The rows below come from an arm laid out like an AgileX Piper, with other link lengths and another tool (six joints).
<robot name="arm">
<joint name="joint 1" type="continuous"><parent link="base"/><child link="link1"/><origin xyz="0 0 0.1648" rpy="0 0 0"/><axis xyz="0 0 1"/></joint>
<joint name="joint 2" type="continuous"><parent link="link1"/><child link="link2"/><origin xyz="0 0 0" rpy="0 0 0"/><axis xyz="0 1 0"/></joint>
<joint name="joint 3" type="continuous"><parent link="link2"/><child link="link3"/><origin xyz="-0.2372 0 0.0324" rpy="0 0 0"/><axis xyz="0 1 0"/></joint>
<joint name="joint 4" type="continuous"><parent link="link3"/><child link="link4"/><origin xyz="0.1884 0 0.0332" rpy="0 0 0"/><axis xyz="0.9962 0 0.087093"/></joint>
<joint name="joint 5" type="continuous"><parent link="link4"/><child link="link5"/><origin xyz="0 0 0" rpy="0 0 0"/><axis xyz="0 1 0"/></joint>
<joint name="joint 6" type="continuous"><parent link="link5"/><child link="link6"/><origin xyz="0.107 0 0.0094" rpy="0 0 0"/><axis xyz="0.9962 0 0.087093"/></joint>
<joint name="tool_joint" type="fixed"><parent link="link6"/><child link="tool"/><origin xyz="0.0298 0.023 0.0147" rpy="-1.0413 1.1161 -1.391"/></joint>
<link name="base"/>
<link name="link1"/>
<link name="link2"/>
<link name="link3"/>
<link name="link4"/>
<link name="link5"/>
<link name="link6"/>
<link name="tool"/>
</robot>
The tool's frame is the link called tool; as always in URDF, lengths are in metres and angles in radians. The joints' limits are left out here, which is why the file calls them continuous.
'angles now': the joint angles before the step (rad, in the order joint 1, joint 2, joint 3, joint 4, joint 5, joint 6). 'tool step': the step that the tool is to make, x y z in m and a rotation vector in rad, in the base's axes. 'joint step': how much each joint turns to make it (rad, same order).
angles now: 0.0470, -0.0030, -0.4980, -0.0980, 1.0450, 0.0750
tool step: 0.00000, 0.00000, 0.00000, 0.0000, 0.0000, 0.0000
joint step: 0.0000, 0.0000, 0.0000, 0.0000, 0.0000, 0.0000
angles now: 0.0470, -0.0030, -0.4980, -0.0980, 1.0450, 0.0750
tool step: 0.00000, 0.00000, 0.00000, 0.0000, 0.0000, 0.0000
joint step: 0.0000, 0.0000, 0.0000, 0.0000, 0.0000, 0.0000
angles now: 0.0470, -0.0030, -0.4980, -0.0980, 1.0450, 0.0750
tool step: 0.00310, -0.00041, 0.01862, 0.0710, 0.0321, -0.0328
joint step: 0.0001, 0.0930, -0.0910, 0.0060, 0.0330, 0.0740
